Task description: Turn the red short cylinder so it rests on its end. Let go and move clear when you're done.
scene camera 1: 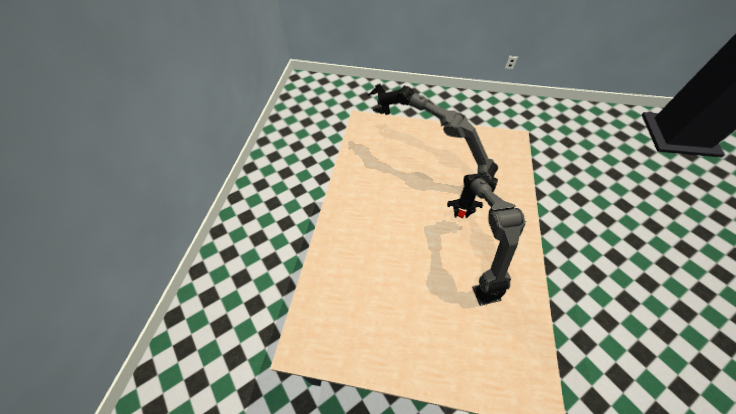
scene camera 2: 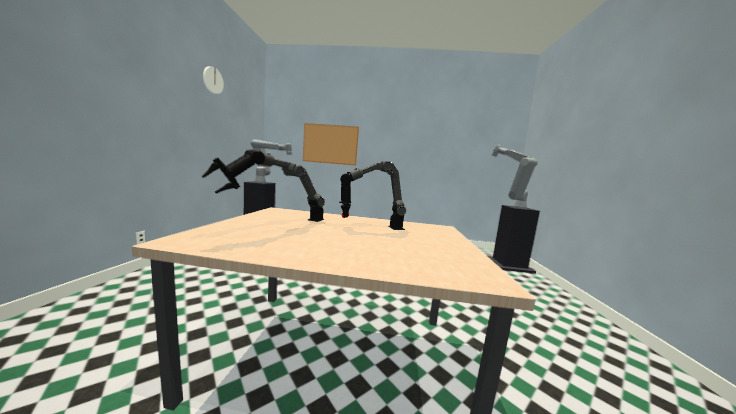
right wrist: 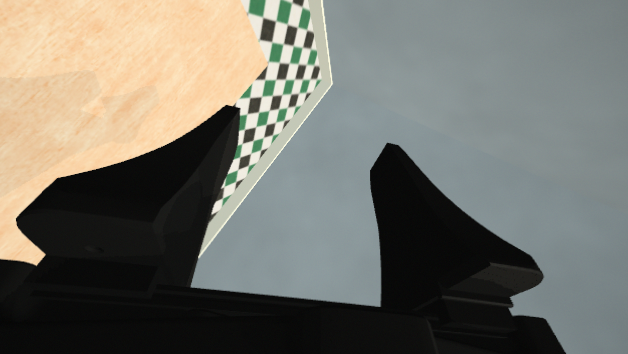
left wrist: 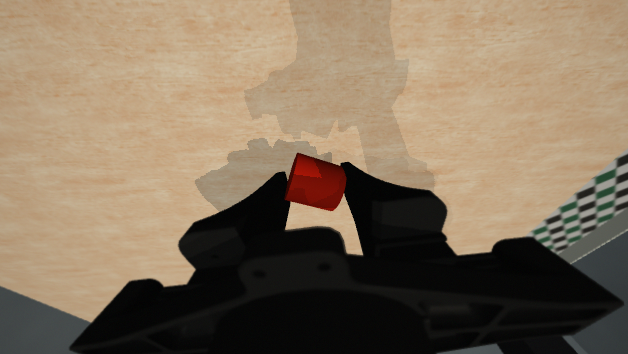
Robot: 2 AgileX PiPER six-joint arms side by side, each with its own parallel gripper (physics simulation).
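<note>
The red short cylinder (scene camera 1: 461, 213) (scene camera 2: 345, 215) (left wrist: 316, 182) is gripped across its two flat ends, its axis lying roughly level in the left wrist view. My left gripper (scene camera 1: 462, 212) (left wrist: 314, 178) points down and is shut on it. The cylinder is held a little above the table top (scene camera 1: 360, 308) (scene camera 2: 308, 252), with the gripper's shadow set apart from it on the wood. My right gripper (scene camera 1: 374, 101) (scene camera 2: 209, 183) (right wrist: 312, 142) is open and empty, held high by the table's far-left corner in scene camera 1, away from the cylinder.
The right arm (scene camera 1: 476, 146) (scene camera 2: 308, 186) rises close to the left gripper in scene camera 1. The left arm's base (scene camera 1: 488, 293) (scene camera 2: 396, 222) stands near the table's right edge there. Two grey arms on black pedestals (scene camera 2: 259, 197) (scene camera 2: 516, 236) stand beyond the table.
</note>
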